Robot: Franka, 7 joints.
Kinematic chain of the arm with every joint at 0, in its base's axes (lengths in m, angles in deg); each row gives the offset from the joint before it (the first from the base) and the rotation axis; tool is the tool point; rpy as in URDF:
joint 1: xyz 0 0 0.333 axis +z
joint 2: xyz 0 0 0 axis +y
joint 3: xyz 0 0 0.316 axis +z
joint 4: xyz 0.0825 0 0 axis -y
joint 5: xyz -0.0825 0 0.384 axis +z
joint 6: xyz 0 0 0 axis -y
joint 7: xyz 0.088 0 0 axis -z
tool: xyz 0 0 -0.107 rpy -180 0 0
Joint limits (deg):
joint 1: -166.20..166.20
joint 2: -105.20..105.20
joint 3: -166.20..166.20
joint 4: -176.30..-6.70
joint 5: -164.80..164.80
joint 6: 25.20..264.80
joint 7: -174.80..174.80
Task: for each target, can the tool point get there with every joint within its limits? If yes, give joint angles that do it. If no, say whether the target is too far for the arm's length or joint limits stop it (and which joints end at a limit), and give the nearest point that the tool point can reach.
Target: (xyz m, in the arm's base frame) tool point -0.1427 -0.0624 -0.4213
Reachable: no: joint limits stop it (at a limit: joint 2) | nearest point -0.1570 -0.0687 -0.3488 | short by 0.074 m
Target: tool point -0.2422 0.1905 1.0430
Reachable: yes | joints 61.25 12.62 99.54 -28.03 26.67 80.33 -39.09
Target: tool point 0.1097 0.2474 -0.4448
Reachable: no: joint limits stop it (at a limit: joint 2) | nearest point 0.1104 0.2490 -0.3607 | short by 0.084 m
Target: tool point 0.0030 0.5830 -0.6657
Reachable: no: too far | nearest point 0.0024 0.4626 -0.3296 | short by 0.357 m
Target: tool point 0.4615 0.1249 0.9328
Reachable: yes | joints -26.36 68.58 135.25 -69.63 -101.53 174.66 -111.22
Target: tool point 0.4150 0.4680 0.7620
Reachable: yes | joints 103.93 9.71 -60.54 -81.41 60.00 146.51 -92.08
